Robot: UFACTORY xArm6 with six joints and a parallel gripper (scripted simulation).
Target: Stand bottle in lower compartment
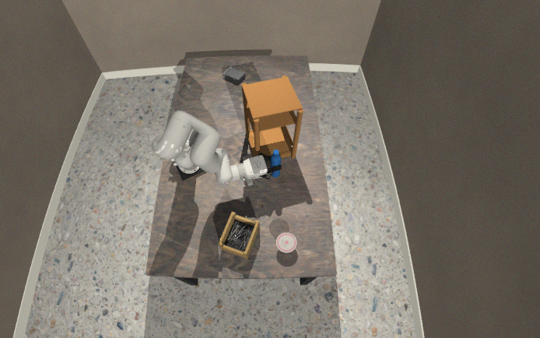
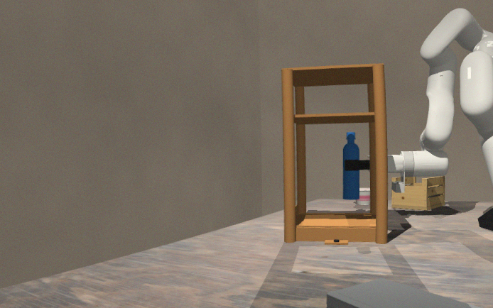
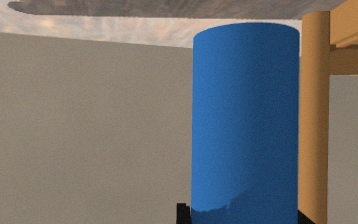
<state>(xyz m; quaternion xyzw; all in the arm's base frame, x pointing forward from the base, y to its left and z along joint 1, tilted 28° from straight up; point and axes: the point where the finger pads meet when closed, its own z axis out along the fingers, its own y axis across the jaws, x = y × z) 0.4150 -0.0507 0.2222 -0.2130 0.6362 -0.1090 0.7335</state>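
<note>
My hand is 22 cm to the right of the orange shelving unit, 3 cm below it and 1 cm short of it. From my hand the other things lie so: pink-rimmed white bowl: 36 cm to the right, 13 cm below, 1 cm behind; grey block: 80 cm to the left, 14 cm below, 13 cm behind.
</note>
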